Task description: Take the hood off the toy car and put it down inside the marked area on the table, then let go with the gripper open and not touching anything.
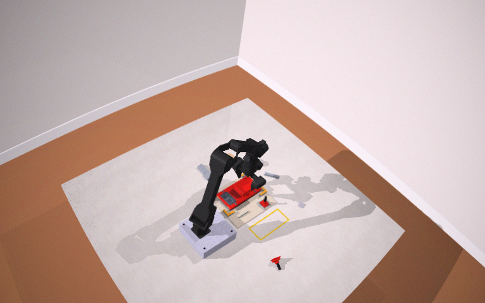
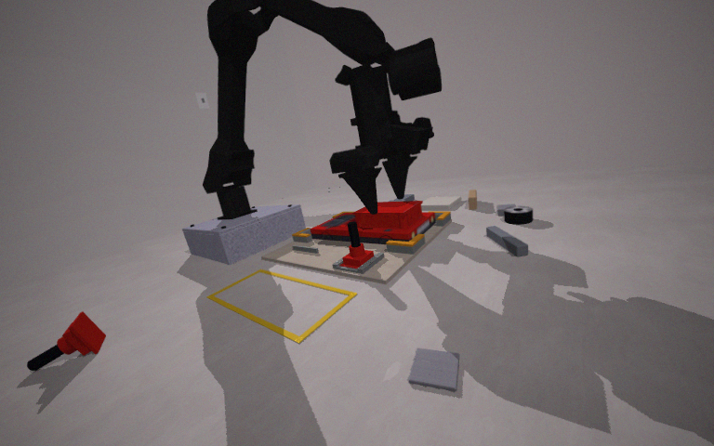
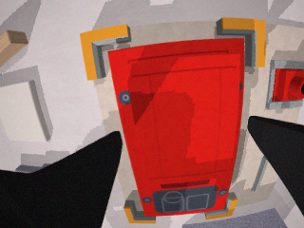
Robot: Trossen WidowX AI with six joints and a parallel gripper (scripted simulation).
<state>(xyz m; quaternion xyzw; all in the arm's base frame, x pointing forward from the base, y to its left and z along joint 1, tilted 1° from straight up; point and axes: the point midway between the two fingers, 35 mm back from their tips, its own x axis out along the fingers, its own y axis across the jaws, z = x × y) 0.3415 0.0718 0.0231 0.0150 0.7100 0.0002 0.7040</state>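
Now: the red car hood 1 cm below my gripper tip. The rest, counted from my gripper tip: wooden block 10 cm ahead, 19 cm to the left, 4 cm below; then black wheel 18 cm ahead, 8 cm to the left, 4 cm below.
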